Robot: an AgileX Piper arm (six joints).
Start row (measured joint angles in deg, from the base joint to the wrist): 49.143, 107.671, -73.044, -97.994, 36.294, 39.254
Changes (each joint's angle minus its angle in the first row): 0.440, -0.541, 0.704, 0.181, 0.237, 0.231; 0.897, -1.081, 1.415, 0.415, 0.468, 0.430; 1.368, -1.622, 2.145, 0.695, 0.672, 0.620; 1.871, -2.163, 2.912, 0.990, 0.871, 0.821; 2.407, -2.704, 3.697, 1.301, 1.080, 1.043; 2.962, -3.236, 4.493, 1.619, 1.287, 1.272; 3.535, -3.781, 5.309, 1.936, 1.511, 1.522; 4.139, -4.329, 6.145, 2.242, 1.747, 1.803; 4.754, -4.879, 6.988, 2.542, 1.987, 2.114; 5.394, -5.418, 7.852, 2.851, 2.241, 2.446; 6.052, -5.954, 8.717, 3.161, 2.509, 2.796
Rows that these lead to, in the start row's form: 49.583, 107.130, -72.340, -97.813, 36.531, 39.485; 50.040, 106.590, -71.629, -97.579, 36.762, 39.684; 50.511, 106.049, -70.899, -97.299, 36.966, 39.874; 51.014, 105.508, -70.132, -97.004, 37.165, 40.075; 51.550, 104.967, -69.347, -96.693, 37.374, 40.297; 52.105, 104.435, -68.551, -96.375, 37.581, 40.526; 52.678, 103.890, -67.735, -96.058, 37.805, 40.776; 53.282, 103.342, -66.899, -95.752, 38.041, 41.057; 53.897, 102.792, -66.056, -95.452, 38.281, 41.368; 54.537, 102.253, -65.192, -95.143, 38.535, 41.700; 55.195, 101.717, -64.327, -94.833, 38.803, 42.050
